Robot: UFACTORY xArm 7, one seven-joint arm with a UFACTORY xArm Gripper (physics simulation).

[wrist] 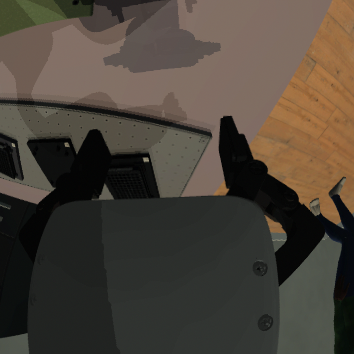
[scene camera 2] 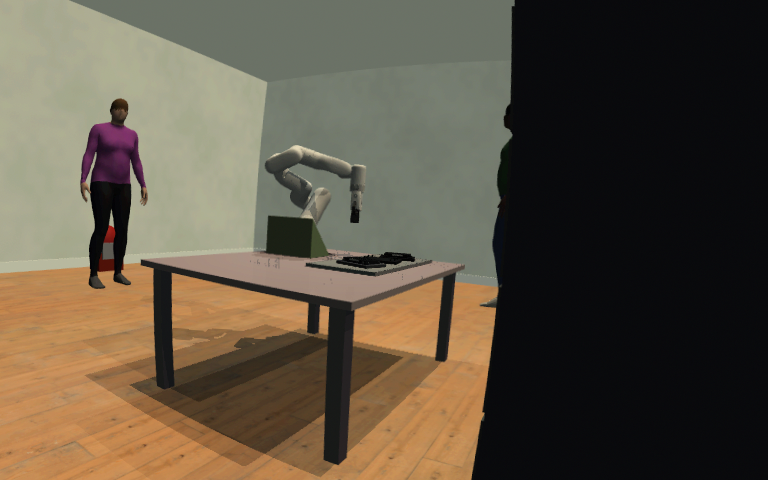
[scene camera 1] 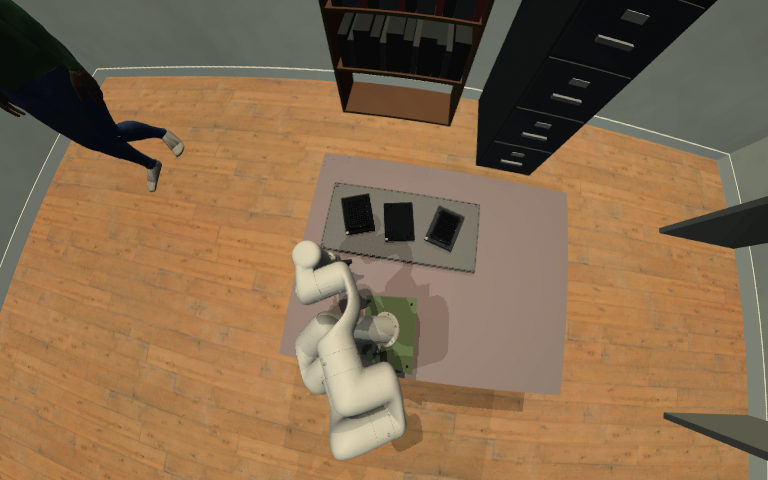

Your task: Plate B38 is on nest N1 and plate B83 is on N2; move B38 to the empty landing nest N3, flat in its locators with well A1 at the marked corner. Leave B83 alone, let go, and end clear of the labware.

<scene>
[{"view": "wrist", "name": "my gripper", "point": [159,136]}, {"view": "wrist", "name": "grey pegboard plate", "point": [173,154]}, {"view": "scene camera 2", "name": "grey pegboard plate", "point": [406,264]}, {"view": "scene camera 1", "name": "grey pegboard plate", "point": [462,256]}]
</scene>
